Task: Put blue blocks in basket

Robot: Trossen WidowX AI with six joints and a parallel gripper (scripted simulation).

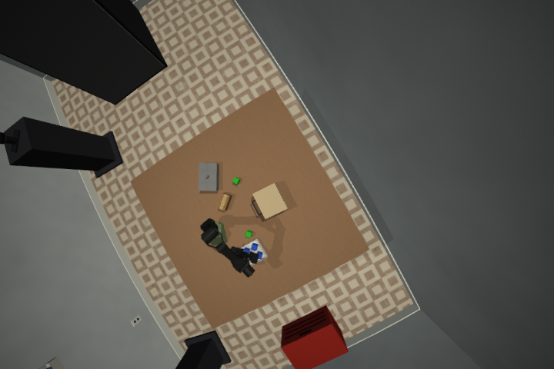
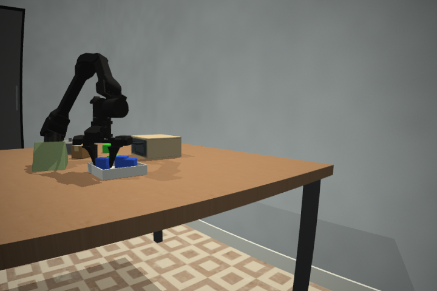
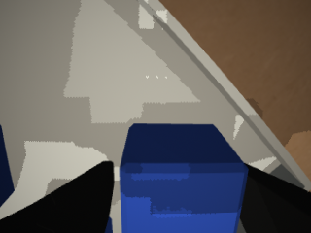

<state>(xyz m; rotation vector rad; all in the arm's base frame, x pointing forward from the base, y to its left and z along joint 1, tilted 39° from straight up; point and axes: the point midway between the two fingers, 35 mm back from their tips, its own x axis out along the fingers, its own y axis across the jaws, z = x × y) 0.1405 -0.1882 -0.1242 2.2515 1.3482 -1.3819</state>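
Right now my hand is 4 cm short of the white basket, 4 cm above it and 3 cm to the left of it. Also, from my hand: brown box: 37 cm to the left, 2 cm below; then grey lidded box: 57 cm to the left, 3 cm behind; then tan drawer unit: 31 cm ahead, 25 cm to the left, 1 cm below.
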